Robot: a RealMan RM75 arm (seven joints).
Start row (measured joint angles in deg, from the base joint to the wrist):
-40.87, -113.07, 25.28, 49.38, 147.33, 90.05, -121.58
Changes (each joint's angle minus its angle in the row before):
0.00, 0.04, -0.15, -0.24, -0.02, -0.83, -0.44
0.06, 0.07, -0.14, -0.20, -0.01, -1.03, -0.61
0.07, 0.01, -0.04, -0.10, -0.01, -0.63, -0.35
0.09, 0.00, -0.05, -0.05, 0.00, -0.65, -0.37
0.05, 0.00, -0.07, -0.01, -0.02, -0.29, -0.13
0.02, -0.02, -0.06, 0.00, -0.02, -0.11, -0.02
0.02, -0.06, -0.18, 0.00, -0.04, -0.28, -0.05
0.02, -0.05, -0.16, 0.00, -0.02, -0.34, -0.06
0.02, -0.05, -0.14, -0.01, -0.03, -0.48, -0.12
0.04, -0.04, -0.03, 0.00, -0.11, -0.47, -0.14
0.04, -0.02, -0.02, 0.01, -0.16, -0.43, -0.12
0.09, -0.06, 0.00, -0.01, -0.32, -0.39, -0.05
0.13, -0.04, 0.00, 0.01, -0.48, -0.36, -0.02
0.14, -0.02, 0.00, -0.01, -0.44, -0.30, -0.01
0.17, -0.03, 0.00, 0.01, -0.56, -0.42, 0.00
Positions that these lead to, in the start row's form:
-40.87, -113.03, 25.13, 49.14, 147.31, 89.22, -122.02
-40.81, -112.96, 24.99, 48.94, 147.30, 88.19, -122.63
-40.74, -112.95, 24.95, 48.84, 147.29, 87.56, -122.98
-40.65, -112.95, 24.90, 48.79, 147.29, 86.91, -123.35
-40.60, -112.95, 24.83, 48.78, 147.27, 86.62, -123.48
-40.58, -112.97, 24.77, 48.78, 147.25, 86.51, -123.50
-40.56, -113.03, 24.59, 48.78, 147.21, 86.23, -123.55
-40.54, -113.08, 24.43, 48.78, 147.19, 85.89, -123.61
-40.52, -113.13, 24.29, 48.77, 147.16, 85.41, -123.73
-40.48, -113.17, 24.26, 48.77, 147.05, 84.94, -123.87
-40.44, -113.19, 24.24, 48.78, 146.89, 84.51, -123.99
-40.35, -113.25, 24.24, 48.77, 146.57, 84.12, -124.04
-40.22, -113.29, 24.24, 48.78, 146.09, 83.76, -124.06
-40.08, -113.31, 24.24, 48.77, 145.65, 83.46, -124.07
-39.91, -113.34, 24.24, 48.78, 145.09, 83.04, -124.07

